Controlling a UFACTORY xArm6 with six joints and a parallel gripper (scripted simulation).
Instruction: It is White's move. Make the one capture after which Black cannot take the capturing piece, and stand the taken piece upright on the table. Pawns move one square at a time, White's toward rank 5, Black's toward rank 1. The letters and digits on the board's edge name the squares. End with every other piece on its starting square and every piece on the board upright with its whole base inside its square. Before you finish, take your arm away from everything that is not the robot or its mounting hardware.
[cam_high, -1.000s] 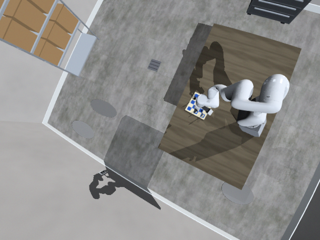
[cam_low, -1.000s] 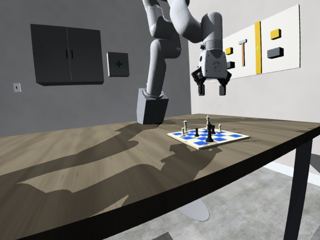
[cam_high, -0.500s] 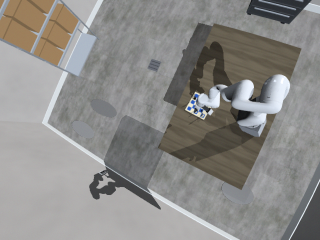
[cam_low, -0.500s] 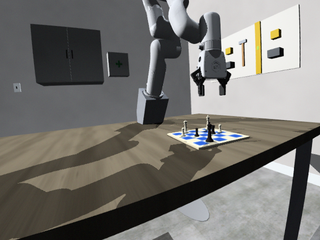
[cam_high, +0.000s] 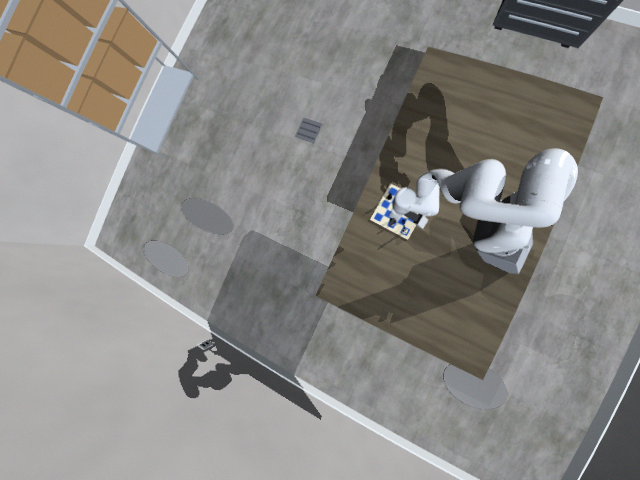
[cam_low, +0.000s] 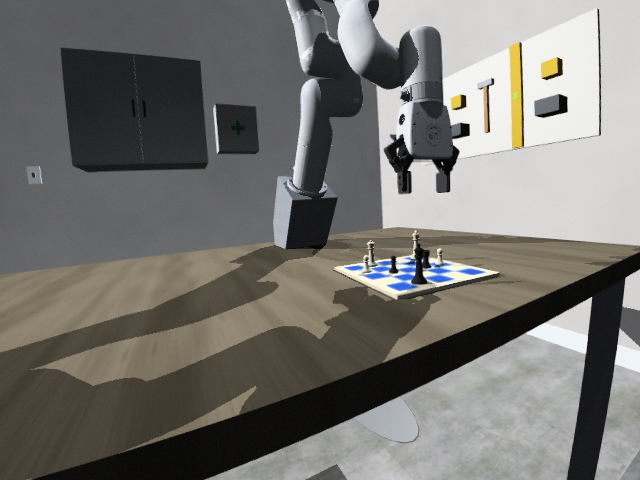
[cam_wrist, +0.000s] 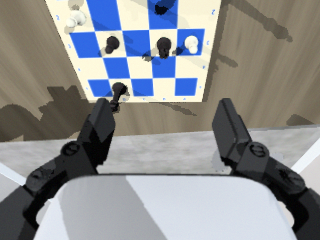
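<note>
My gripper is now 10 mm past the cream chessboard, 40 mm to the left of it and 160 mm above it. The rest, counted from my hand: black pawn 10 mm behind, 70 mm to the right, 140 mm below; then tall white piece 70 mm behind, 50 mm to the left, 120 mm below; then tall black piece 60 mm ahead, 90 mm to the right, 120 mm below.
</note>
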